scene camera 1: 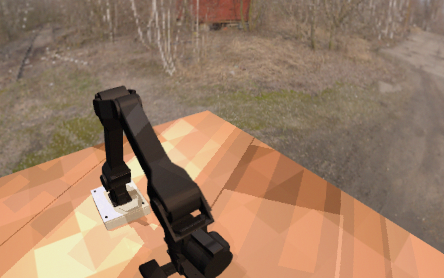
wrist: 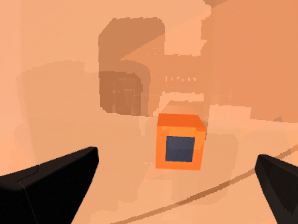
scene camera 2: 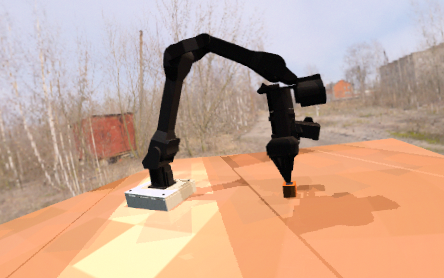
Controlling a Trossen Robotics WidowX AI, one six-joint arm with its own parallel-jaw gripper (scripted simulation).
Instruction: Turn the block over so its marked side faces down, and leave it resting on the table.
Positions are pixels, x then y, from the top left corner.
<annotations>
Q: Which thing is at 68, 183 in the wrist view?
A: My gripper.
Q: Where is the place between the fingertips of my gripper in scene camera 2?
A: At 289, 176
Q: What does my gripper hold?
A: Nothing.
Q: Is my gripper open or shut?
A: Open.
</annotations>
